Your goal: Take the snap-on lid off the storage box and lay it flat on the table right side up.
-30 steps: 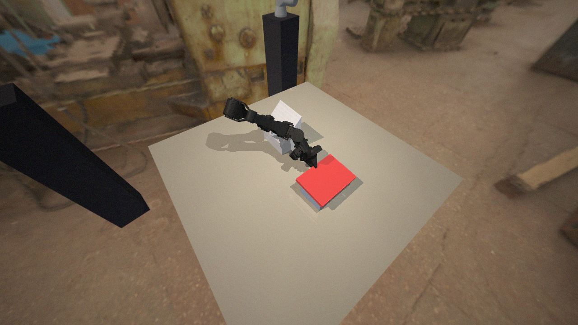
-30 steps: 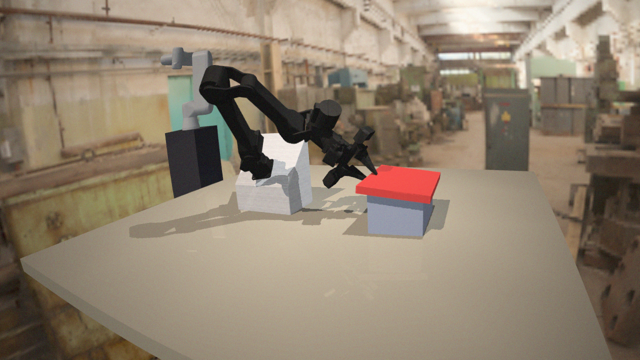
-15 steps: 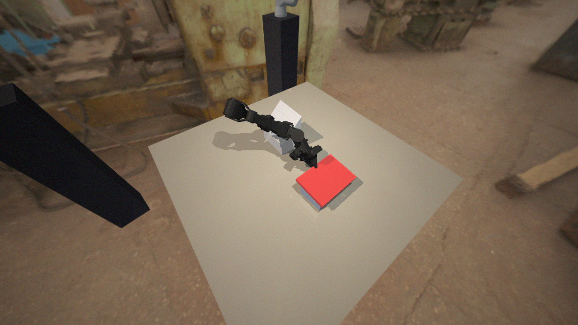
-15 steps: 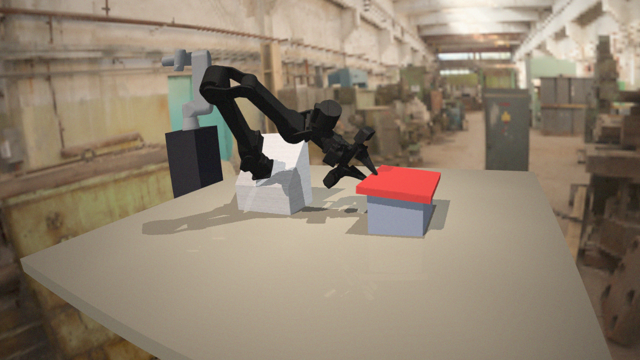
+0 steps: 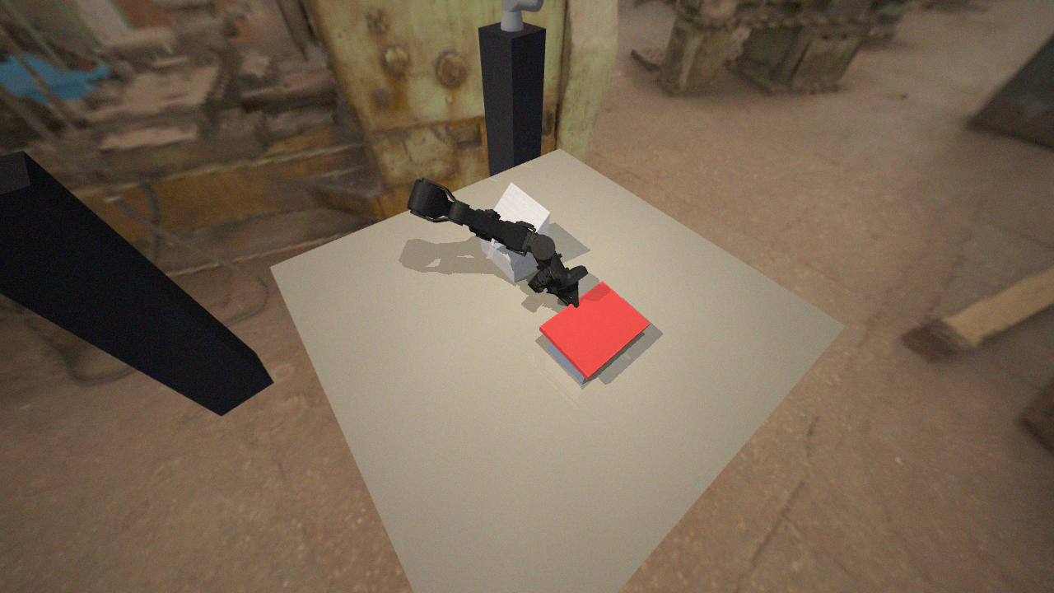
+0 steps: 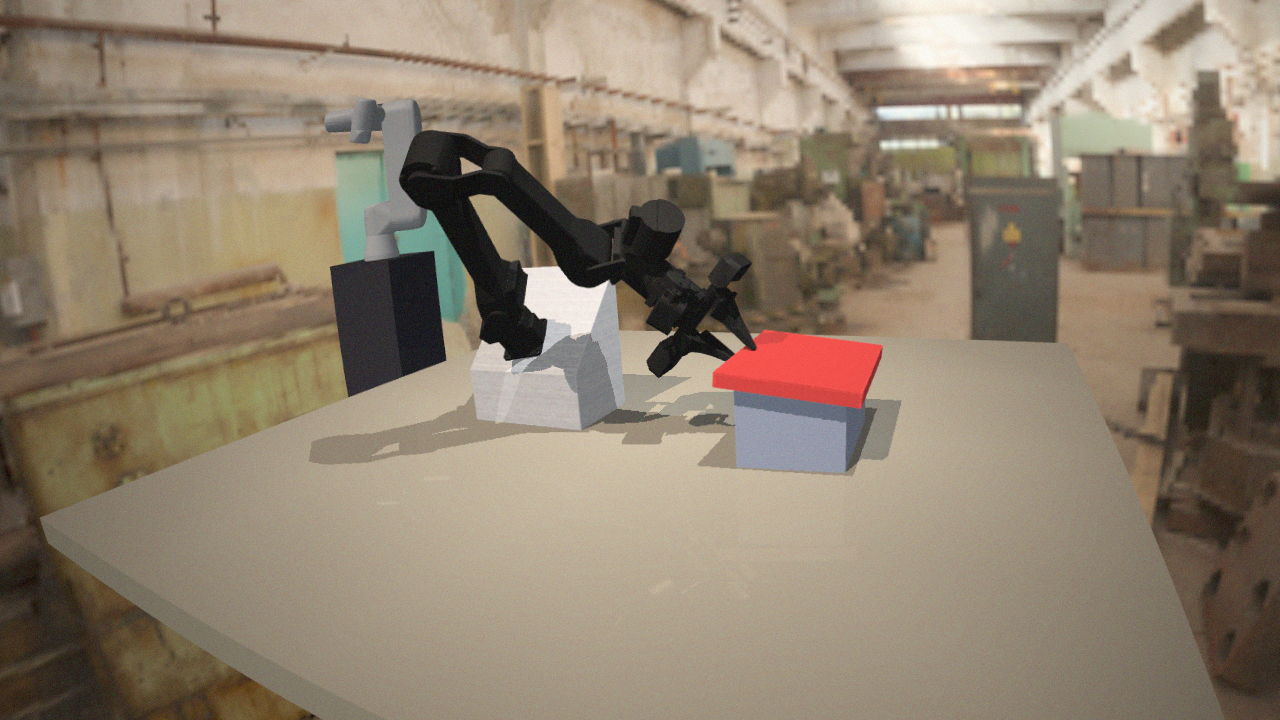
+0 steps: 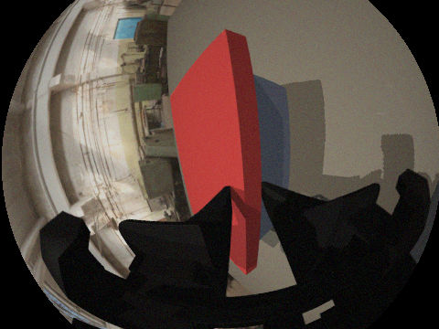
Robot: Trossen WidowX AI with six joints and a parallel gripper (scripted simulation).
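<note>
Now: the red lid 80 mm ahead of my gripper tip. Round my gripper tip: blue storage box 70 mm ahead, 60 mm below.
</note>
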